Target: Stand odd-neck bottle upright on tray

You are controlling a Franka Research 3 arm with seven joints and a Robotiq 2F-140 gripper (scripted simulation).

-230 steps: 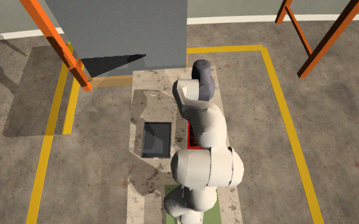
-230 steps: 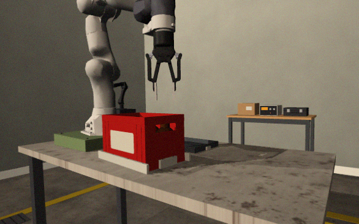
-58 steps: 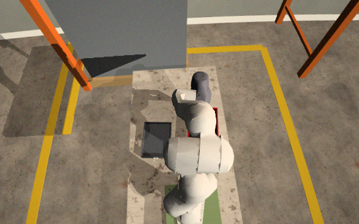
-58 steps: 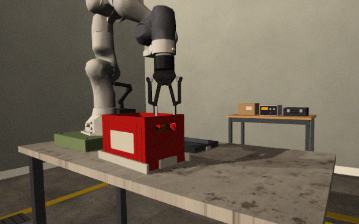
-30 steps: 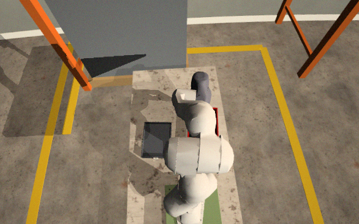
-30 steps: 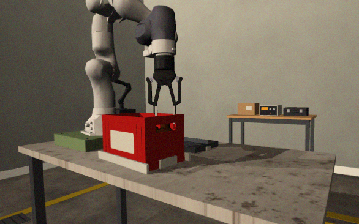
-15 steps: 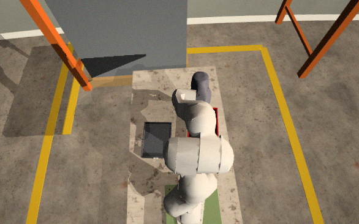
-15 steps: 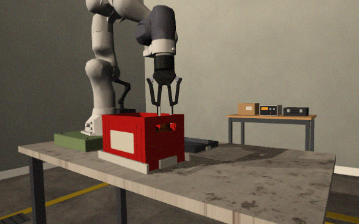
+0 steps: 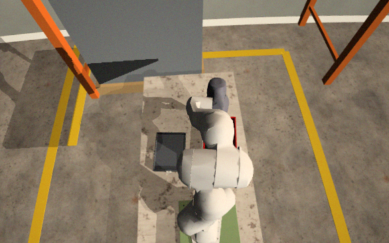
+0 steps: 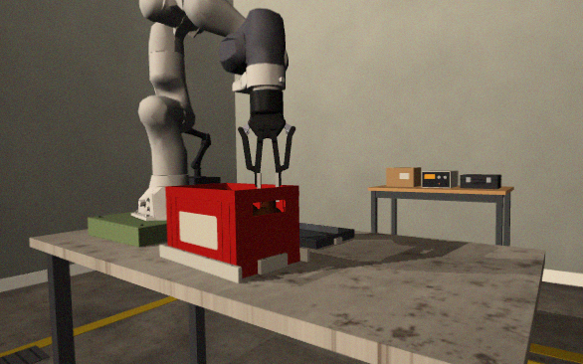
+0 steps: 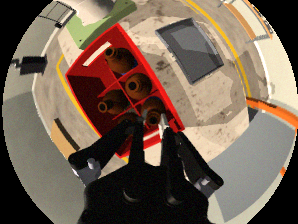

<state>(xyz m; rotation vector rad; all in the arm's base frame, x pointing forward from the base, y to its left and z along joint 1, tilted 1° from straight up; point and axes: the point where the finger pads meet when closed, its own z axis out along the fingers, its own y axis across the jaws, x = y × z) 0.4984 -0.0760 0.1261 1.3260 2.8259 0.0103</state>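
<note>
Right now my hand is 9 cm past the red crate, 3 cm to the left of it and 9 cm above it. From my hand the other things lie so: dark tray 10 cm behind, 27 cm to the left, 16 cm below; then brown bottle 9 cm behind, 8 cm to the right, 9 cm below.
</note>
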